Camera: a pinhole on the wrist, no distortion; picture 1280 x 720 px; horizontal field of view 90.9 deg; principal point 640.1 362.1 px. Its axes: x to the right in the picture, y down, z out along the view. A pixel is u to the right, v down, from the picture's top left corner.
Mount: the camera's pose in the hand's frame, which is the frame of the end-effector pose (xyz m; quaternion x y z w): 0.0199 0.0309 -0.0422 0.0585 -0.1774 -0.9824 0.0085
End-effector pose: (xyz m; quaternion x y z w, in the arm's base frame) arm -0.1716 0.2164 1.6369 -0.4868 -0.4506 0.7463 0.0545
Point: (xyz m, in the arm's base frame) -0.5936 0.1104 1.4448
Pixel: 77.7 580.7
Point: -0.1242 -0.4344 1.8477
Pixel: 1182.6 305.8
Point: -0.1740 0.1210 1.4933
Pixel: outside the picture
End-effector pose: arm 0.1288 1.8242 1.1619 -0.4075 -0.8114 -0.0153 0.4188
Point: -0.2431 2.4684 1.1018
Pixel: outside the picture
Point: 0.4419 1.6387 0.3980
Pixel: outside the picture
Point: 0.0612 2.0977 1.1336
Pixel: 90.4 254.0
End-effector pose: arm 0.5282 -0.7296 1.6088 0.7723 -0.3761 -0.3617 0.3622
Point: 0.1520 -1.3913 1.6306
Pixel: 183.0 154.2
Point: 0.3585 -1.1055 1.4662
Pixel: 63.4 464.7
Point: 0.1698 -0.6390 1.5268
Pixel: 995.4 631.9
